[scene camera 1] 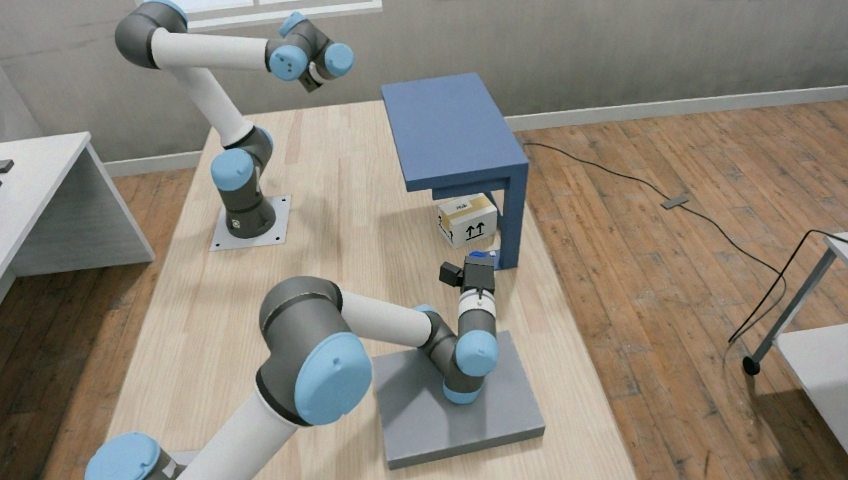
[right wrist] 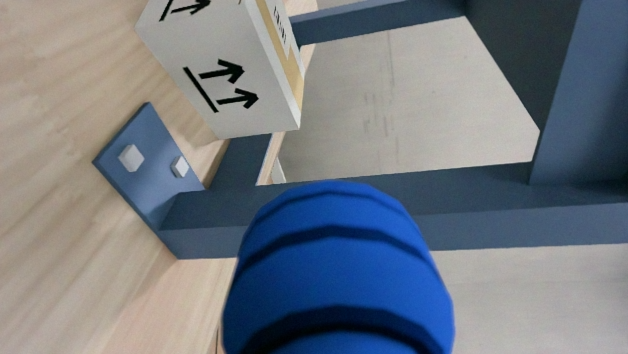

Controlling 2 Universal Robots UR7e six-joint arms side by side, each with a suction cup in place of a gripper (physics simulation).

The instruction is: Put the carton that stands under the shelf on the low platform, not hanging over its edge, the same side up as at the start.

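Places are measured from the left arm's base along level axes (x ahead, y left, z up), in centimetres.
Pixels of known places: right hand, its tool point: point(right wrist: 332, 258); left arm's base, origin of its link: point(scene camera 1: 252, 221).
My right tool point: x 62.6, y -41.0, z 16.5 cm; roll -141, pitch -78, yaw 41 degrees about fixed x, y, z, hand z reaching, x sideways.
For each thing: its top centre in the pictures, then the offset to it from my right tool point.
- carton, centre of its top: point(right wrist: 282, 44) point(scene camera 1: 467, 207) dx +2.1, dy +26.4, dz -7.3 cm
- blue shelf, centre of its top: point(scene camera 1: 446, 119) dx -2.4, dy +32.3, dz +17.8 cm
- low platform, centre of its top: point(scene camera 1: 453, 389) dx -9.2, dy -26.0, dz -11.7 cm
- shelf's post, centre of its top: point(right wrist: 607, 199) point(scene camera 1: 516, 169) dx +11.3, dy +12.6, dz +14.6 cm
The carton point(scene camera 1: 473, 223) point(right wrist: 260, 117), white with tan tape and black arrows pointing up, stands upright on the table under the blue shelf point(scene camera 1: 452, 127) point(right wrist: 500, 227). The low platform point(scene camera 1: 416, 431) is a grey slab below the shelf in the scene view, and the right arm's wrist hangs over it. My right gripper point(scene camera 1: 476, 255) point(right wrist: 337, 260), a blue suction cup, is open and empty. It points toward the carton's arrow-marked side, beside the shelf's front post, with a gap between. My left gripper point(scene camera 1: 309, 83) is raised at the upper left of the shelf, away from the carton, open and empty.
The shelf's post point(scene camera 1: 513, 220) and its foot plate with light bolts point(right wrist: 145, 160) stand close beside my right gripper. The left arm's base plate point(scene camera 1: 279, 223) is on the table's left side. A white desk point(scene camera 1: 41, 160) stands at the far left.
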